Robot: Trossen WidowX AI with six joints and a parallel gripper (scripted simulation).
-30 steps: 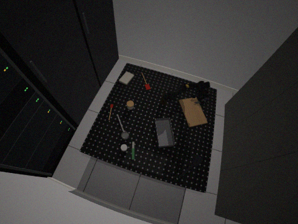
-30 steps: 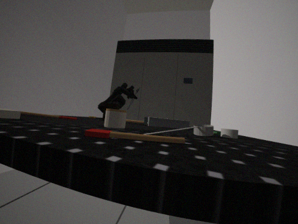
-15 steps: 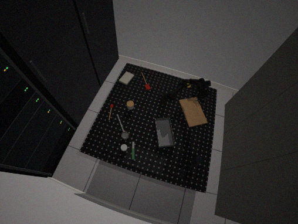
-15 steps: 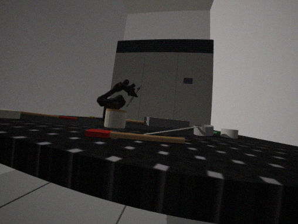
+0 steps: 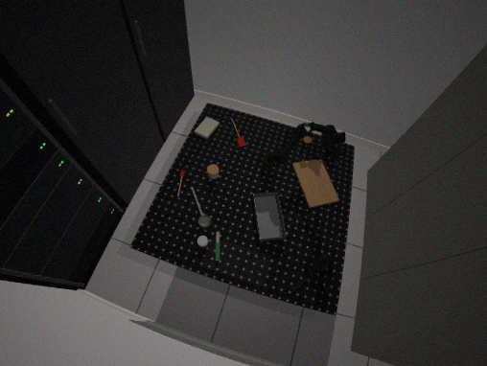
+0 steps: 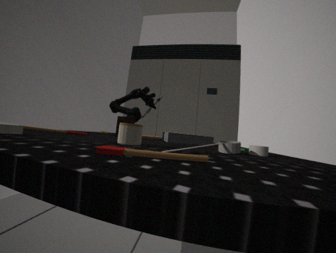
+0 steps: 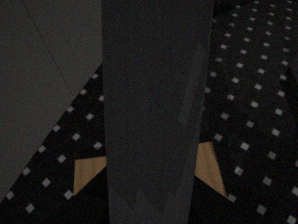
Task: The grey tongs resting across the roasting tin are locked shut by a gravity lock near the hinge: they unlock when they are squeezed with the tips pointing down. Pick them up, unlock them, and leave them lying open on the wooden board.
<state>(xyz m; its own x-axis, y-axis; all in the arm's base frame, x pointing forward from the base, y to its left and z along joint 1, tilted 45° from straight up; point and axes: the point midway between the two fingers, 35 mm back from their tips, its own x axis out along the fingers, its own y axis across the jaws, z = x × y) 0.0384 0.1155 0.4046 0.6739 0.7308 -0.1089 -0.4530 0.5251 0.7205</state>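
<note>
The wooden board is 5 cm behind my gripper tip, 2 cm to the right of it and 27 cm below it. The rest, counted from my gripper tip: yellow lock piece: 2 cm behind, 2 cm to the right, 2 cm above; yellow disc: 42 cm behind, 14 cm to the right, 27 cm below; grey roasting tin: 32 cm ahead, 28 cm to the right, 25 cm below.
</note>
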